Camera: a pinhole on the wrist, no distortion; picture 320 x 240 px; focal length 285.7 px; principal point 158.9 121.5 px. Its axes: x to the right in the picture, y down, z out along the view. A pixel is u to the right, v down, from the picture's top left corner.
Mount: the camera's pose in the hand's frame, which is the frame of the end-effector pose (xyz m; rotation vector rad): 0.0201 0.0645 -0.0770 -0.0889 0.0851 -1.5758
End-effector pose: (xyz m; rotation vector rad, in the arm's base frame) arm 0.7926 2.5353 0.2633 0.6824 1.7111 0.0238
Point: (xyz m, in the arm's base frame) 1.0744 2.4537 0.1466
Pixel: 201 105
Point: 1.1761 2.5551 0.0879
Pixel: 130 156
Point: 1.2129 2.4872 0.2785
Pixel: 110 30
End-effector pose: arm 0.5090 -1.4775 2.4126 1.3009 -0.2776 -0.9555
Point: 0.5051 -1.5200 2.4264
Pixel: 292 101
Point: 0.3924 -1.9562 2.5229
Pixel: 158 208
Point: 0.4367 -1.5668 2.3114
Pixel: outside the picture
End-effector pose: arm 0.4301 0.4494 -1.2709 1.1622 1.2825 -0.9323
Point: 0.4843 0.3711 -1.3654
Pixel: 221 205
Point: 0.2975 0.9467 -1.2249
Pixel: behind the camera
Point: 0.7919 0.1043 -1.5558
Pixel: 61 231
